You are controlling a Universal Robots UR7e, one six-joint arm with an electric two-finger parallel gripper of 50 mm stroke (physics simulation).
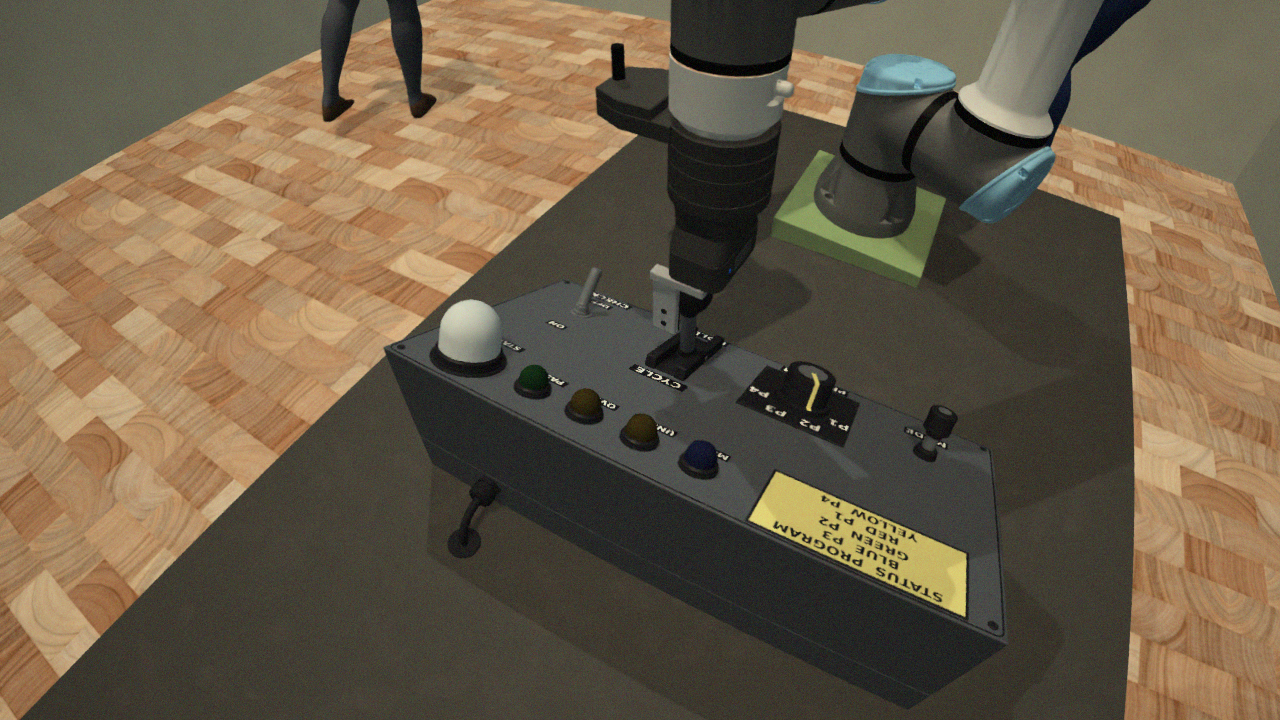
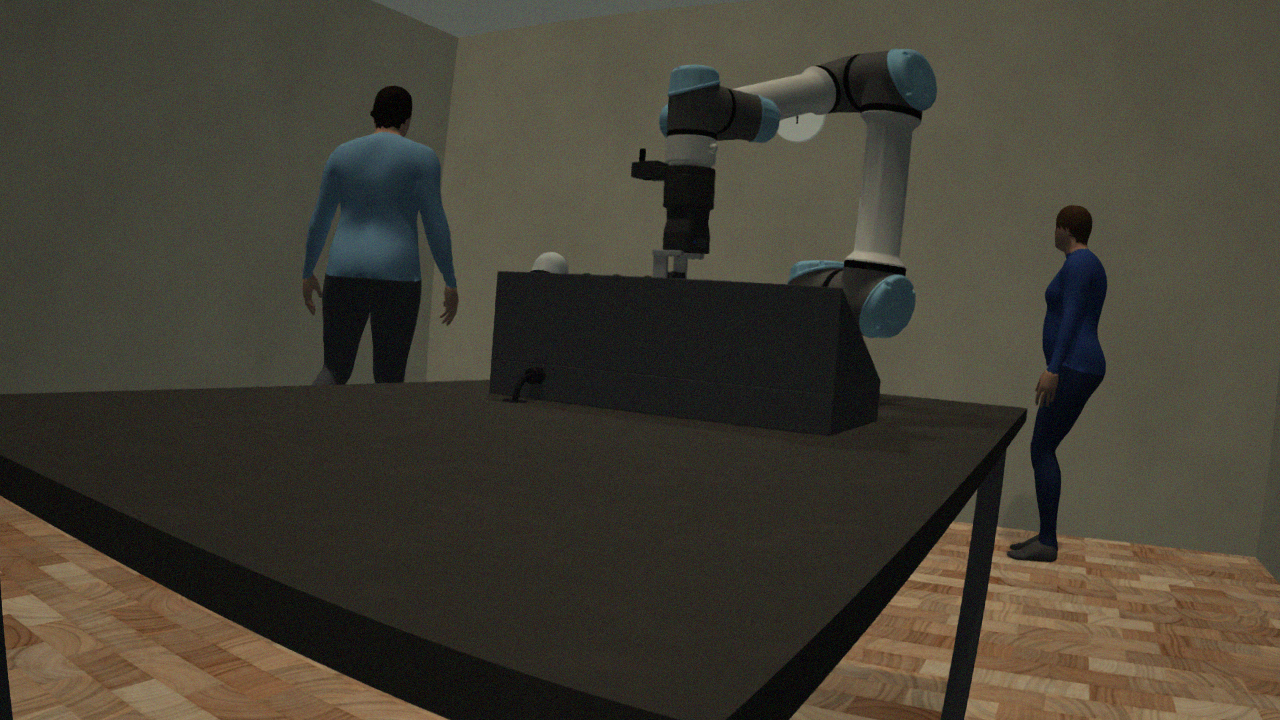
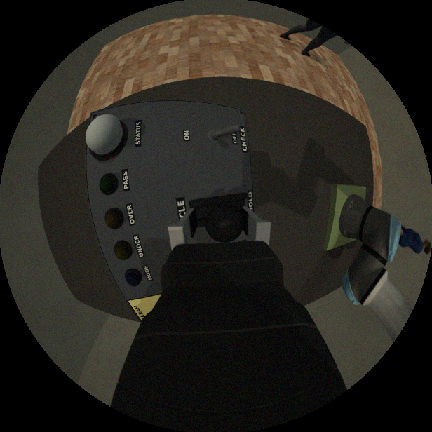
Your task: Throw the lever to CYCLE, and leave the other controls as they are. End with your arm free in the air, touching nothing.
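Pixels of known places: gripper, fingertip midpoint: [image 1: 682,306]; arm's base, origin of the base link: [image 1: 862,205].
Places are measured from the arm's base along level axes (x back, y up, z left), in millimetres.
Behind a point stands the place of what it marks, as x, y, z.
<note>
The lever [image 1: 687,333] @[-466, 98, -74] [image 3: 224,223] has a round black knob and rises from a black slotted base [image 1: 666,360] @[-484, 72, -86] [image 3: 217,198] on the grey control panel. The CYCLE label [image 1: 657,377] @[-518, 87, -77] [image 3: 181,208] is on the lamp side of the slot, the HOLD label [image 3: 250,201] on the other. The lever looks near upright, between the labels; its exact angle is hard to tell. My gripper [image 1: 685,307] @[-467, 129, -81] [image 2: 670,263] [image 3: 218,216] is open, pointing down, with its fingers on either side of the knob. Whether a finger touches the knob cannot be told.
Near the gripper are a CHECK toggle [image 1: 587,292] @[-448, 82, -195] [image 3: 224,132] leaning to OFF, a rotary dial [image 1: 810,387] @[-468, 95, 47], a small black-capped switch [image 1: 938,424] @[-456, 99, 161], a white dome [image 1: 470,332] @[-612, 168, -193] [image 2: 550,263] @[-619, 159, -195] [image 3: 104,134] and several small coloured lamps. Two people stand beyond the table.
</note>
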